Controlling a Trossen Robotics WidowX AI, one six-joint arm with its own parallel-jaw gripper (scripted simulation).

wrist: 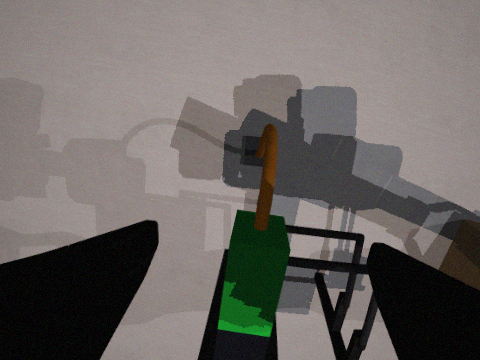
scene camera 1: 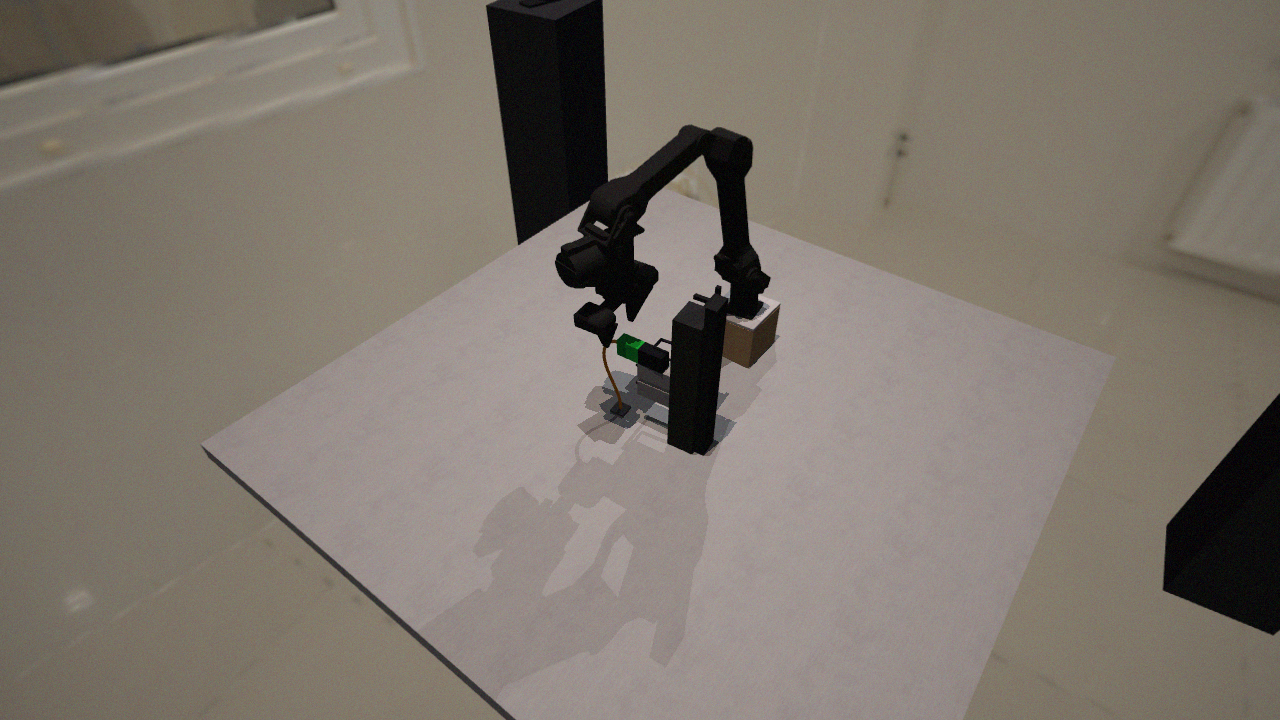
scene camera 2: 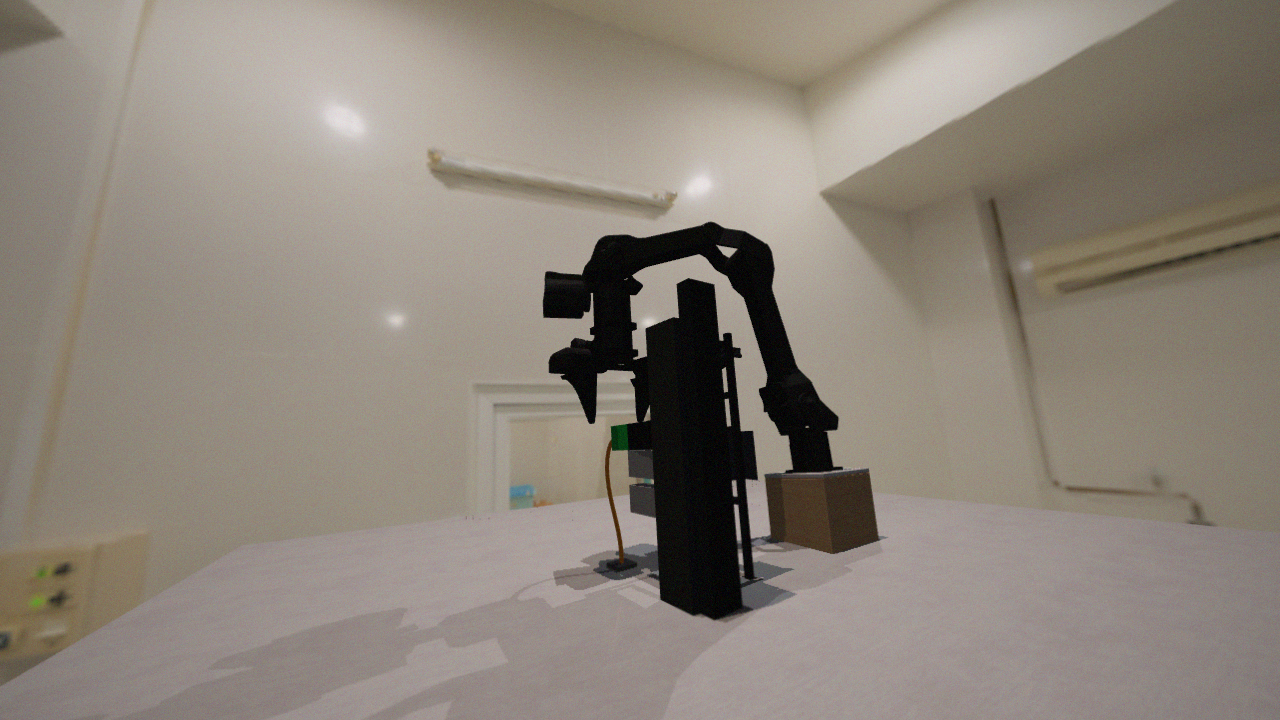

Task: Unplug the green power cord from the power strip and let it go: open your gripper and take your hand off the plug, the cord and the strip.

My gripper shows in the wrist view (263,244), in scene camera 1 and in scene camera 2. One and the same spot on my gripper: (scene camera 1: 633,305) is (scene camera 2: 641,397). One and the same spot on a tower: (scene camera 2: 718,572) is (scene camera 1: 707,437).
